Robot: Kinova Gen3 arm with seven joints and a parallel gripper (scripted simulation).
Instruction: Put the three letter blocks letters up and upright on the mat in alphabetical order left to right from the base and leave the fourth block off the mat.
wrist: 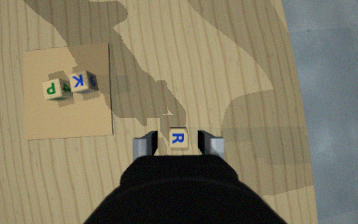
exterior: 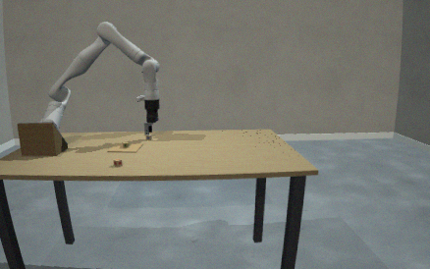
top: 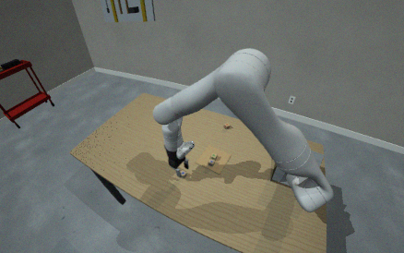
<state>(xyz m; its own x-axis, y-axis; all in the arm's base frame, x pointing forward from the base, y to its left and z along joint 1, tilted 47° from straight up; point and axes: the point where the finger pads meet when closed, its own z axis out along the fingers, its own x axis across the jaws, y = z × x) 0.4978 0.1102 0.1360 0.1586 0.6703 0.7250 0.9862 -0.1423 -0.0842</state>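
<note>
The blue R block lies 4 cm below my hand. From my hand the other things lie so: blue K block 12 cm to the right, 10 cm behind, 3 cm below; tan mat 16 cm to the right, 9 cm behind, 5 cm below; green P block 16 cm to the right, 9 cm behind, 3 cm below.
</note>
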